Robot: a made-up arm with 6 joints.
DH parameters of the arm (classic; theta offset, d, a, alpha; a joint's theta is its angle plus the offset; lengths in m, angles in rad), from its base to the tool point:
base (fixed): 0 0.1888 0 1.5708
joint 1: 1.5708 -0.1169 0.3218 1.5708
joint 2: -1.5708 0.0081 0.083 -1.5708
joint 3: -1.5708 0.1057 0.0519 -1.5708
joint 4: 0 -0.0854 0.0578 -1.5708
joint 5: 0 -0.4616 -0.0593 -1.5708
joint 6: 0 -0.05 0.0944 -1.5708
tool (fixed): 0 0.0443 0 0
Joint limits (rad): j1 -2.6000..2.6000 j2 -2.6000..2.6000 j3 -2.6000..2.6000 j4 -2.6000..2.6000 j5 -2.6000..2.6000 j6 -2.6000..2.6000
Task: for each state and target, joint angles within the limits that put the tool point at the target. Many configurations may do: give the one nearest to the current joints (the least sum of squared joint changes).
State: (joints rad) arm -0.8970 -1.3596 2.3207 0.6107 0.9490 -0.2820
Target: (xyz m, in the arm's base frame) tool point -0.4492 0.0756 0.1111
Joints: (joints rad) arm -0.3118 -2.0843 2.5099 1.1246 0.9926 0.1455
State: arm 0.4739 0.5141 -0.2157 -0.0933 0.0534 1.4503
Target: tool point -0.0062 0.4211 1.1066
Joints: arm 0.0474 -0.3849 -0.1670 0.0118 0.1807 1.4705
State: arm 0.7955 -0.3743 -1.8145 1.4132 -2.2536 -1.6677
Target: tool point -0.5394 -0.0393 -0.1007
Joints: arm 1.5274 -0.3263 -2.0708 1.3616 -2.2768 -1.7064
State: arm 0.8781 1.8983 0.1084 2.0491 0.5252 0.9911
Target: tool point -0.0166 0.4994 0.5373
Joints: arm 0.9879 1.4884 -0.4567 2.5348 0.5766 0.8057
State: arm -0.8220 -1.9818 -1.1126 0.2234 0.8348 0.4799
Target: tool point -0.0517 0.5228 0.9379
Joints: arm -0.0432 -1.5249 -1.6215 0.7453 0.9004 0.3195
